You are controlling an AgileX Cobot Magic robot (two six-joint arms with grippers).
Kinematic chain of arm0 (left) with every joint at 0, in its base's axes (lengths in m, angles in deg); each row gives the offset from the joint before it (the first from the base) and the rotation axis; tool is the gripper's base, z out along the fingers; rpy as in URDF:
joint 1: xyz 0 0 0.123 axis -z
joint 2: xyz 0 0 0 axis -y
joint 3: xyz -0.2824 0 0.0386 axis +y
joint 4: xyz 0.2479 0 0.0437 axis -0.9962 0 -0.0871
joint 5: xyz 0 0 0 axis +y
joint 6: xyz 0.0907 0 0.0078 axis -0.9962 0 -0.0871
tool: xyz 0 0 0 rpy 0 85 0
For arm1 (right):
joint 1: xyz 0 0 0.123 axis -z
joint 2: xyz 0 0 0 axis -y
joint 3: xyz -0.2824 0 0.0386 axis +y
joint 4: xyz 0.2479 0 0.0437 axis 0.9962 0 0.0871
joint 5: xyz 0 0 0 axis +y
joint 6: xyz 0.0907 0 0.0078 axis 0.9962 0 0.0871
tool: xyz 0 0 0 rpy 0 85 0
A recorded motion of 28 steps. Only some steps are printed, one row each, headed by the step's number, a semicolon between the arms.
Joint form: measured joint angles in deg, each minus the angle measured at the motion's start. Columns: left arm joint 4, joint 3, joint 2, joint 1, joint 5, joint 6; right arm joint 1, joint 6, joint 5, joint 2, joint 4, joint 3.
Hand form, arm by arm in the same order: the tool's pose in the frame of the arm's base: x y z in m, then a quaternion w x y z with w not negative. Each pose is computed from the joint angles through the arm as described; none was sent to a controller.
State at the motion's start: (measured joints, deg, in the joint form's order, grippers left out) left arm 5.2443 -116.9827 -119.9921 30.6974 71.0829 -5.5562; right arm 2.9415 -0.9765 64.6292 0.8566 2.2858 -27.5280
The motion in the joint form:
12: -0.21 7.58 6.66 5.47 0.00 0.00; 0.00 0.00 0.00 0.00 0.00 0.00
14: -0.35 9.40 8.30 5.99 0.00 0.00; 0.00 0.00 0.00 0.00 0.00 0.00
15: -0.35 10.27 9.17 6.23 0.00 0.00; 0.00 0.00 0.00 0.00 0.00 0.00
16: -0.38 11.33 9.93 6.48 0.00 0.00; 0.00 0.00 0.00 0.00 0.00 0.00
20: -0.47 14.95 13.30 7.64 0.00 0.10; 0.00 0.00 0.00 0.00 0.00 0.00
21: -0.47 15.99 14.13 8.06 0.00 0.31; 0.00 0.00 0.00 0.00 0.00 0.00
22: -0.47 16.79 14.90 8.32 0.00 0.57; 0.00 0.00 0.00 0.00 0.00 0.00
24: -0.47 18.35 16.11 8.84 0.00 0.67; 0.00 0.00 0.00 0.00 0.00 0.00
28: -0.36 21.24 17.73 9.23 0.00 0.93; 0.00 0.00 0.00 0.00 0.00 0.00
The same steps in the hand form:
12: 0.3415 -0.2590 0.3084 0.15577 0.34401 0.92180 -0.08762; -0.0077 0.0037 0.2664 0.49086 0.01355 0.87113 0.00312
14: 0.3335 -0.2576 0.3116 0.15422 0.34842 0.92049 -0.08674; -0.0077 0.0037 0.2664 0.49086 0.01355 0.87113 0.00312
15: 0.3294 -0.2568 0.3137 0.15404 0.35034 0.91976 -0.08706; -0.0077 0.0037 0.2664 0.49086 0.01355 0.87113 0.00312
16: 0.3254 -0.2560 0.3140 0.15144 0.35245 0.91944 -0.08643; -0.0077 0.0037 0.2664 0.49086 0.01355 0.87113 0.00312
20: 0.3082 -0.2529 0.3201 0.14865 0.36112 0.91650 -0.08673; -0.0077 0.0037 0.2664 0.49086 0.01355 0.87113 0.00312
21: 0.3032 -0.2526 0.3208 0.14645 0.36285 0.91615 -0.08701; -0.0077 0.0037 0.2664 0.49086 0.01355 0.87113 0.00312
22: 0.2993 -0.2518 0.3222 0.14581 0.36285 0.91619 -0.08760; -0.0077 0.0037 0.2664 0.49086 0.01355 0.87113 0.00312
24: 0.2924 -0.2507 0.3227 0.14246 0.36628 0.91536 -0.08747; -0.0077 0.0037 0.2664 0.49086 0.01355 0.87113 0.00312
28: 0.2837 -0.2470 0.3194 0.13127 0.36738 0.91675 -0.08578; -0.0077 0.0037 0.2664 0.49086 0.01355 0.87113 0.00312

